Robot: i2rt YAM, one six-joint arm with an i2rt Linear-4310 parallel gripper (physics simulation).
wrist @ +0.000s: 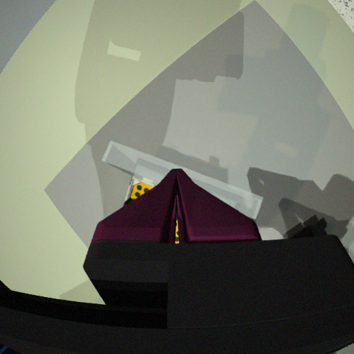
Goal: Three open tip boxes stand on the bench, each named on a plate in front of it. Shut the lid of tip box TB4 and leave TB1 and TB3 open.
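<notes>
A tip box with yellow tip rack [142, 189] shows at the centre left of the wrist view, mostly hidden behind my fingers. Its clear lid [226, 191] is open and shows as a long pale strip running from upper left to lower right, just beyond the fingertips. My gripper [176, 177] is shut and empty, and its tips overlap the near edge of the lid in this view; whether they touch it I cannot tell. A sliver of yellow shows between the fingers. The name plate is hidden, so I cannot tell which box this is.
A grey mat [210, 112] with pointed corners lies on the pale green bench top [40, 150]. Broad shadows cross both. A dark object [307, 227] shows at the right, partly behind the gripper body. Speckled floor [346, 7] shows at the top right corner.
</notes>
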